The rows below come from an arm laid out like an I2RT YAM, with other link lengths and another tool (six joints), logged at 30 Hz.
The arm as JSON. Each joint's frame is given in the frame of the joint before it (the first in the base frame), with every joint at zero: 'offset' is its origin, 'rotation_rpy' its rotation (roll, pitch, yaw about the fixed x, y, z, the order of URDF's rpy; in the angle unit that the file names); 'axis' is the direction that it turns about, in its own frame. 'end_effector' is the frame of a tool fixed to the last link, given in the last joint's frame.
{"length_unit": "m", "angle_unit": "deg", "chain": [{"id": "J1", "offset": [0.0, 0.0, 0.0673], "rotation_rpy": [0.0, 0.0, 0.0], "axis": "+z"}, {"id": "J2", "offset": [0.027, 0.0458, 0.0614], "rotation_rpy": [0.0, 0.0, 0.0], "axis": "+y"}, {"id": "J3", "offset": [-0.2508, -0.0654, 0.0], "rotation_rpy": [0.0, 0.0, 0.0], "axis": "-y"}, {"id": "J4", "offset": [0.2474, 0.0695, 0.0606], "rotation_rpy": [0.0, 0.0, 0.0], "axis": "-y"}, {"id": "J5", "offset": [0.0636, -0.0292, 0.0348], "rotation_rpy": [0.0, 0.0, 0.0], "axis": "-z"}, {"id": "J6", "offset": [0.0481, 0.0, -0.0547], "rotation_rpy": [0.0, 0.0, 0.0], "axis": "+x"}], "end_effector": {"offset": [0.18, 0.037, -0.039], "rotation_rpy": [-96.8, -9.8, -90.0]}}
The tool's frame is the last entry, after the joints.
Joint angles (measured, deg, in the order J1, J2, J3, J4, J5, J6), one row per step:
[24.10 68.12 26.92 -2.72 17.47 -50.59]
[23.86 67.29 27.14 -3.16 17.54 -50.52]
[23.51 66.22 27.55 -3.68 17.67 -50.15]
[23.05 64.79 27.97 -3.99 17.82 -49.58]
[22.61 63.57 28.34 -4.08 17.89 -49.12]
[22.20 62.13 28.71 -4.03 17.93 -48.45]
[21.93 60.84 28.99 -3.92 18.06 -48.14]
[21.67 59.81 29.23 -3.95 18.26 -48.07]
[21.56 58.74 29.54 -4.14 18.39 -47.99]
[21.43 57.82 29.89 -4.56 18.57 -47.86]
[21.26 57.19 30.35 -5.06 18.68 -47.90]
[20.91 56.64 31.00 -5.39 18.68 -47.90]
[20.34 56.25 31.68 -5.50 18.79 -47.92]
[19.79 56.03 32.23 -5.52 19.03 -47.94]
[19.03 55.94 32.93 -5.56 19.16 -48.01]
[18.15 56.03 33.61 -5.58 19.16 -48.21]
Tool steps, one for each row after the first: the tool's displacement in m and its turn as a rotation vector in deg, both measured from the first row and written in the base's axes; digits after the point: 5 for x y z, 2 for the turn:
[0.00160 -0.00093 0.00444 0.26 -0.58 -0.34]
[0.00446 -0.00194 0.01113 0.84 -1.49 -1.02]
[0.00878 -0.00290 0.02033 1.80 -2.94 -1.96]
[0.01302 -0.00362 0.02884 2.71 -4.34 -2.73]
[0.01780 -0.00368 0.03899 3.95 -6.06 -3.58]
[0.02178 -0.00397 0.04821 4.78 -7.64 -4.12]
[0.02454 -0.00523 0.05552 5.21 -8.83 -4.55]
[0.02674 -0.00549 0.06305 5.67 -9.96 -4.80]
[0.02804 -0.00640 0.06937 6.01 -10.79 -5.13]
[0.02921 -0.00750 0.07471 6.14 -11.37 -5.36]
[0.03177 -0.00872 0.08163 6.45 -12.18 -5.70]
[0.03522 -0.01150 0.08882 6.70 -13.13 -6.33]
[0.03818 -0.01490 0.09450 6.78 -13.91 -7.05]
[0.04170 -0.01909 0.10056 6.85 -14.68 -7.86]
[0.04512 -0.02377 0.10550 6.80 -15.26 -8.61]

